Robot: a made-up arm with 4 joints.
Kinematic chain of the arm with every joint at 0, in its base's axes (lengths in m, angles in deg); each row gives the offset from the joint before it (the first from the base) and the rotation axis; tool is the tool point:
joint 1: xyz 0 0 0.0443 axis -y
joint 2: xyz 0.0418 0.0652 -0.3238 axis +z
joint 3: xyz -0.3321 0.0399 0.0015 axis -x
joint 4: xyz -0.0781 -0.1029 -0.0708 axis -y
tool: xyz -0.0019 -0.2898 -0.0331
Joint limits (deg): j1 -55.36..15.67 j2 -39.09..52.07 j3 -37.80..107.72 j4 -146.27..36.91
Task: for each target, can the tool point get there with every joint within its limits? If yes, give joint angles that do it. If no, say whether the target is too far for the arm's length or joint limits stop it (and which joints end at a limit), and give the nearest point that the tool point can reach.
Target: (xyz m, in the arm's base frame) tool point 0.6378 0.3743 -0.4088
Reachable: no: joint limits stop it (at a limit: joint 1, joint 2, joint 3, joint 4) | nearest point 0.1409 -0.3730 -0.5816 | short by 0.914 m
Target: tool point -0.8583 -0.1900 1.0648
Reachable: no: too far | nearest point -0.4875 -0.0383 0.3320 | short by 0.835 m
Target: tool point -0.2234 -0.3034 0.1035
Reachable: yes | joints -2.38 40.81 79.08 -86.45
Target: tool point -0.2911 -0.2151 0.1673
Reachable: yes | joints -13.31 24.78 81.37 -54.72
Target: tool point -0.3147 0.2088 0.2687
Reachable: yes | joints -26.40 -29.15 84.83 -59.88
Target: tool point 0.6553 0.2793 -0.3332
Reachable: no: joint limits stop it (at a limit: joint 1, joint 2, joint 4) | nearest point 0.1769 -0.4188 -0.4922 | short by 0.861 m
